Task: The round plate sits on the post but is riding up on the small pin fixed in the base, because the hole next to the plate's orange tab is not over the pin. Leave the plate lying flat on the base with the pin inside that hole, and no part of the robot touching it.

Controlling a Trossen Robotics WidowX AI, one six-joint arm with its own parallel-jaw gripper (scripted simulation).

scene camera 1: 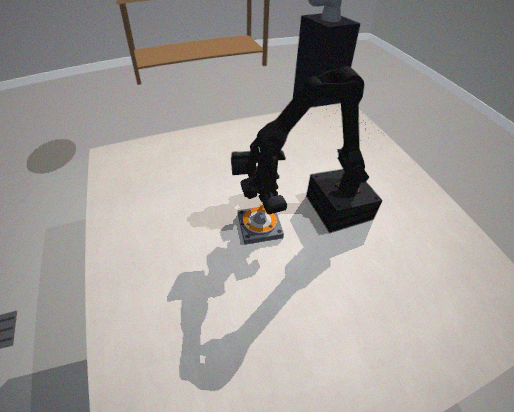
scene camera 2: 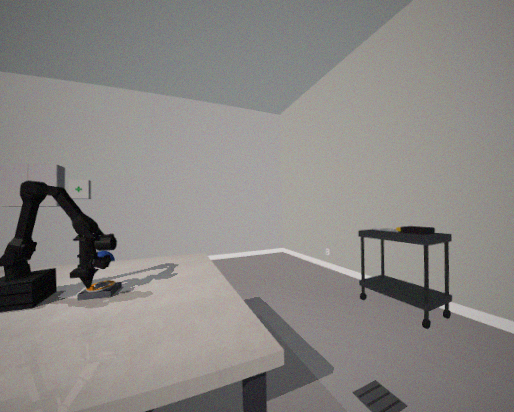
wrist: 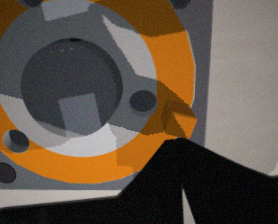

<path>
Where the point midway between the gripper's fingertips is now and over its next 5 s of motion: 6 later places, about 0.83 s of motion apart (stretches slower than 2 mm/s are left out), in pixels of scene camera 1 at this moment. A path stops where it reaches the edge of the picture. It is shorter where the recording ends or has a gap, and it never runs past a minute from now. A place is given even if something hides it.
The gripper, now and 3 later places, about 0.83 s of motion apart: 265,206; 256,206; 248,209; 243,214
</path>
